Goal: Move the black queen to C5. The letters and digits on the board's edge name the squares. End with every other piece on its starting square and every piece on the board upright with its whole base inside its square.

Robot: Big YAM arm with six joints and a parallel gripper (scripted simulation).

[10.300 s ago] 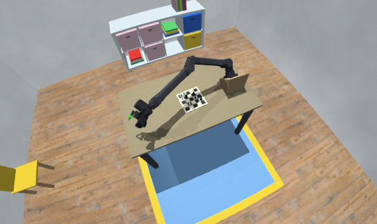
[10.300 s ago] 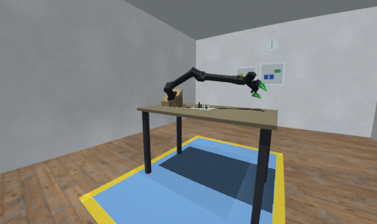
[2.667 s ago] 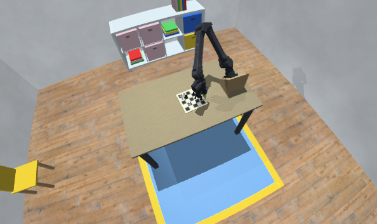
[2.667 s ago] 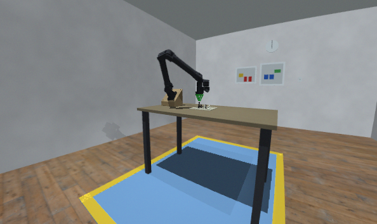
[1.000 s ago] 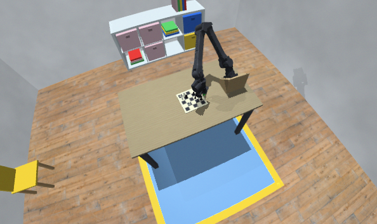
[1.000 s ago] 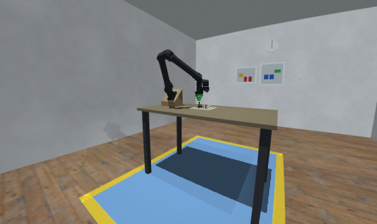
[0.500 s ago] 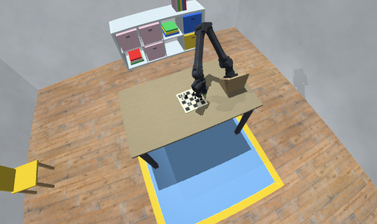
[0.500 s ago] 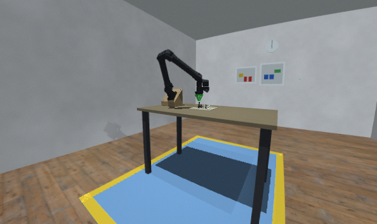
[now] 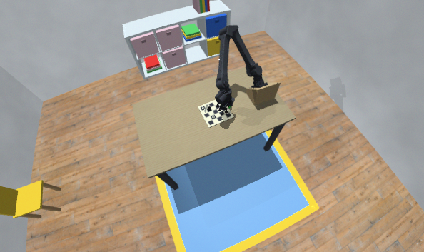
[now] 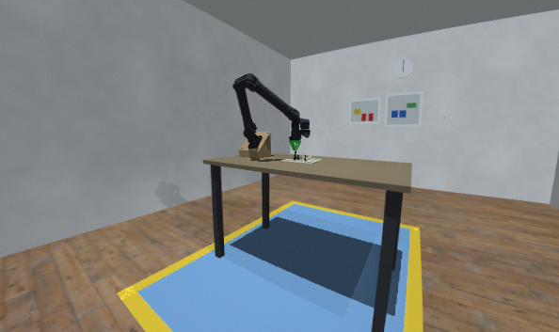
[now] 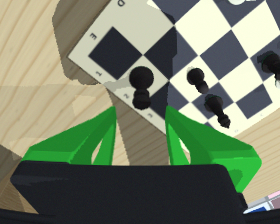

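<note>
Now: hand 5 cm above the black pawn, 4 cm to the left of it and 4 cm short of it. From my hand the other things lie so: chessboard: 8 cm ahead, 7 cm below, 4 cm to the right; then white piece: 12 cm to the right, 12 cm ahead, 5 cm below.
</note>
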